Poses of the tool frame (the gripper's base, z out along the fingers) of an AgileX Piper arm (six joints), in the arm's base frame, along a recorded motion.
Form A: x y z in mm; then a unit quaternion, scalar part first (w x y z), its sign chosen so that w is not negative.
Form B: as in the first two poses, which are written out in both.
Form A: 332, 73, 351, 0.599, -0.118, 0.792, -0.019
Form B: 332, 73, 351, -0.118, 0.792, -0.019, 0.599
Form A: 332, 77, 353, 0.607, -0.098, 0.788, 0.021
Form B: 332, 77, 353, -0.098, 0.788, 0.021, 0.607
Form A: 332, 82, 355, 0.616, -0.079, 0.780, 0.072
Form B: 332, 82, 355, -0.079, 0.780, 0.072, 0.616
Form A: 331, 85, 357, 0.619, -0.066, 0.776, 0.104
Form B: 331, 85, 357, -0.066, 0.776, 0.104, 0.619
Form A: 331, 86, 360, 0.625, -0.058, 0.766, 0.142
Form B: 331, 86, 360, -0.058, 0.766, 0.142, 0.625
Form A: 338, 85, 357, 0.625, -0.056, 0.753, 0.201
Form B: 338, 85, 357, -0.056, 0.753, 0.201, 0.625
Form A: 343, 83, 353, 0.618, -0.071, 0.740, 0.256
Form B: 343, 83, 353, -0.071, 0.740, 0.256, 0.618
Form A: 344, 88, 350, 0.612, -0.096, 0.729, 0.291
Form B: 344, 88, 350, -0.096, 0.729, 0.291, 0.612
